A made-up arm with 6 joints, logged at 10 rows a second.
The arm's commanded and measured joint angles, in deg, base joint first. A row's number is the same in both.
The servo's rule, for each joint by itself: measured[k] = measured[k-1] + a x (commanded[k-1-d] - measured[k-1]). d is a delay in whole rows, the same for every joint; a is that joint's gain. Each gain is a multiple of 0.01, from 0.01 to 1. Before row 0 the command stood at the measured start. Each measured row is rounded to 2 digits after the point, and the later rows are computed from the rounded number. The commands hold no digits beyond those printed.
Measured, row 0:
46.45 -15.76 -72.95 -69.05 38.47 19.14
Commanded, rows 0 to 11:
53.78 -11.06 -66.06 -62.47 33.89 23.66
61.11 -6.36 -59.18 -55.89 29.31 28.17
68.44 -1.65 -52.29 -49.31 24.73 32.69
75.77 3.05 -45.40 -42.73 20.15 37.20
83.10 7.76 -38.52 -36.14 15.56 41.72
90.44 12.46 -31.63 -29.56 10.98 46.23
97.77 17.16 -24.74 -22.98 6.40 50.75
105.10 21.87 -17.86 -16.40 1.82 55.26
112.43 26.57 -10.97 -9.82 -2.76 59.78
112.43 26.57 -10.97 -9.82 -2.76 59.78
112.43 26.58 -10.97 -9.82 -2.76 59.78
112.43 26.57 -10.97 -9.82 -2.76 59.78
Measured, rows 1 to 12:
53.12 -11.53 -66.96 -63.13 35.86 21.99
60.39 -6.88 -60.19 -56.61 32.13 25.88
67.72 -2.17 -53.32 -50.04 27.91 30.17
75.05 2.53 -46.43 -43.46 23.49 34.60
82.38 7.24 -39.55 -36.87 18.97 39.09
89.71 11.94 -32.66 -30.29 14.42 43.59
97.04 16.64 -25.77 -23.71 9.85 48.10
104.37 21.35 -18.89 -17.13 5.27 52.61
111.70 26.05 -12.00 -10.55 0.69 57.13
112.36 26.52 -11.10 -9.89 -1.28 58.80
112.42 26.57 -10.99 -9.83 -2.12 59.42
112.43 26.57 -10.97 -9.82 -2.48 59.65
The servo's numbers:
d 0
a 0.91 0.90 0.87 0.90 0.57 0.63

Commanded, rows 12 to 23:
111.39 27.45 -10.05 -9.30 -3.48 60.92
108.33 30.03 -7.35 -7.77 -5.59 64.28
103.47 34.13 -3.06 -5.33 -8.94 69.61
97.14 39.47 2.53 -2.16 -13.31 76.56
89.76 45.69 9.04 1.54 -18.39 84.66
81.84 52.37 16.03 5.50 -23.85 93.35
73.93 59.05 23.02 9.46 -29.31 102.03
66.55 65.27 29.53 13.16 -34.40 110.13
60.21 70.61 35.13 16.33 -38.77 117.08
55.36 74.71 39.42 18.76 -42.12 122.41
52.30 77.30 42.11 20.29 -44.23 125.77
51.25 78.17 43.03 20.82 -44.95 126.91
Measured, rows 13 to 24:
111.48 27.36 -10.17 -9.35 -3.05 60.45
108.61 29.76 -7.72 -7.93 -4.50 62.86
103.93 33.69 -3.67 -5.59 -7.03 67.11
97.75 38.89 1.72 -2.50 -10.61 73.06
90.48 45.01 8.09 1.14 -15.04 80.37
82.62 51.63 15.00 5.06 -20.06 88.55
74.71 58.31 21.98 9.02 -25.33 97.04
67.28 64.57 28.55 12.75 -30.50 105.29
60.85 70.01 34.27 15.97 -35.21 112.72
55.85 74.24 38.75 18.48 -39.15 118.82
52.62 76.99 41.67 20.11 -42.05 123.20
51.37 78.05 42.85 20.75 -43.70 125.54

